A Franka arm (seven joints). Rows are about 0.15 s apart.
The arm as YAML. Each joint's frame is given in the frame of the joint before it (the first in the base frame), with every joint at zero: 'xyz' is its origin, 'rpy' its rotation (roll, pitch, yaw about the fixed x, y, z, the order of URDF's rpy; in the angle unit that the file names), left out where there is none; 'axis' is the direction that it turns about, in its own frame. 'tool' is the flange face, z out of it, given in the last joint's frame.
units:
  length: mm
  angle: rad
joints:
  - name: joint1
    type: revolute
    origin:
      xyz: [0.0, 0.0, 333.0]
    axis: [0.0, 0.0, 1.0]
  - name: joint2
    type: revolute
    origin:
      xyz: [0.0, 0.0, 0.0]
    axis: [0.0, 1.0, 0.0]
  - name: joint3
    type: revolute
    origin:
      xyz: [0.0, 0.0, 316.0]
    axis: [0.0, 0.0, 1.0]
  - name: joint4
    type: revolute
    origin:
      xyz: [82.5, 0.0, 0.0]
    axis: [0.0, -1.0, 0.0]
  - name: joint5
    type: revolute
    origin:
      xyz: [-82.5, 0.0, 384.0]
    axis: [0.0, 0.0, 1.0]
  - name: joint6
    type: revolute
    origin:
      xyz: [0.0, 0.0, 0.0]
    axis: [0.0, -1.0, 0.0]
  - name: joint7
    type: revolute
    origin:
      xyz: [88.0, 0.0, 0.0]
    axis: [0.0, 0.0, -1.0]
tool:
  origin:
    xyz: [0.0, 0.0, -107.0]
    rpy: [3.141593, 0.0, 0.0]
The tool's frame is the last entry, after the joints.
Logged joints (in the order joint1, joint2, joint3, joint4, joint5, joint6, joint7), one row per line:
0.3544 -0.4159 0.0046 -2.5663 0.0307 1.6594 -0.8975
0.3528 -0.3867 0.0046 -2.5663 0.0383 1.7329 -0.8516
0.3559 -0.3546 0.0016 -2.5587 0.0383 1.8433 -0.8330
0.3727 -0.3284 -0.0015 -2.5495 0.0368 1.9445 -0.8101
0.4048 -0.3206 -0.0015 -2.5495 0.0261 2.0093 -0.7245
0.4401 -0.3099 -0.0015 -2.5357 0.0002 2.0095 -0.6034
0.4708 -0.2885 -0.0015 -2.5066 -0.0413 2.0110 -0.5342
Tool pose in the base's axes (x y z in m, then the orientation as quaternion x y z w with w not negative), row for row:
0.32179 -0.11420 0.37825 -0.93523 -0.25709 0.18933 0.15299
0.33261 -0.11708 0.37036 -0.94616 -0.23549 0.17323 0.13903
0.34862 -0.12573 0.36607 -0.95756 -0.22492 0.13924 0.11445
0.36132 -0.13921 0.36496 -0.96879 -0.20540 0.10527 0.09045
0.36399 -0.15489 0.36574 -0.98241 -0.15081 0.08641 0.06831
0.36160 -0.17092 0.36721 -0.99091 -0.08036 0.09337 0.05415
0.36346 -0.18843 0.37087 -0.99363 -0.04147 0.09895 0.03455
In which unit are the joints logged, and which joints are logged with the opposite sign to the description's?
The joints are logged in radians. Opposite sign: joint1.
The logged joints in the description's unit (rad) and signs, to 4 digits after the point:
-0.3544 -0.4159 0.0046 -2.5663 0.0307 1.6594 -0.8975
-0.3528 -0.3867 0.0046 -2.5663 0.0383 1.7329 -0.8516
-0.3559 -0.3546 0.0016 -2.5587 0.0383 1.8433 -0.8330
-0.3727 -0.3284 -0.0015 -2.5495 0.0368 1.9445 -0.8101
-0.4048 -0.3206 -0.0015 -2.5495 0.0261 2.0093 -0.7245
-0.4401 -0.3099 -0.0015 -2.5357 0.0002 2.0095 -0.6034
-0.4708 -0.2885 -0.0015 -2.5066 -0.0413 2.0110 -0.5342

